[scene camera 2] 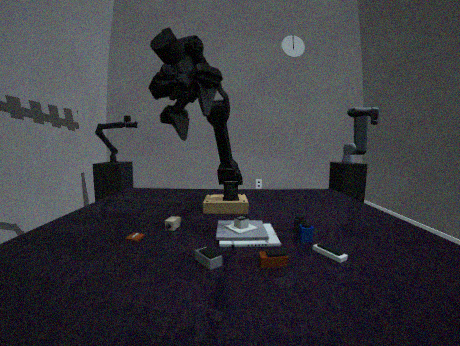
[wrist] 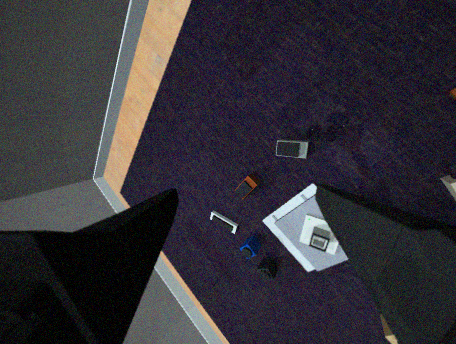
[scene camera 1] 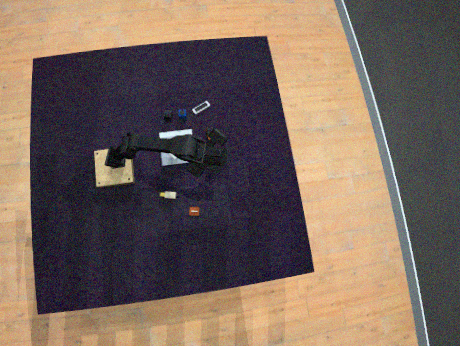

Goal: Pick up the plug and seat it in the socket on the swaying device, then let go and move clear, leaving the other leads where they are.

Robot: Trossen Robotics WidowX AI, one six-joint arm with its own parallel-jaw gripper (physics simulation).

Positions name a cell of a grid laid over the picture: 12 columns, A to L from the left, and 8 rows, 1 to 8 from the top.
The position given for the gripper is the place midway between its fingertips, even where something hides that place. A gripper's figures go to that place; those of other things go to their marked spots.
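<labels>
The gripper (scene camera 2: F3) is 48 cm from the lens, while a device with the socket (scene camera 2: G6) is 63 cm from the lens.
</labels>
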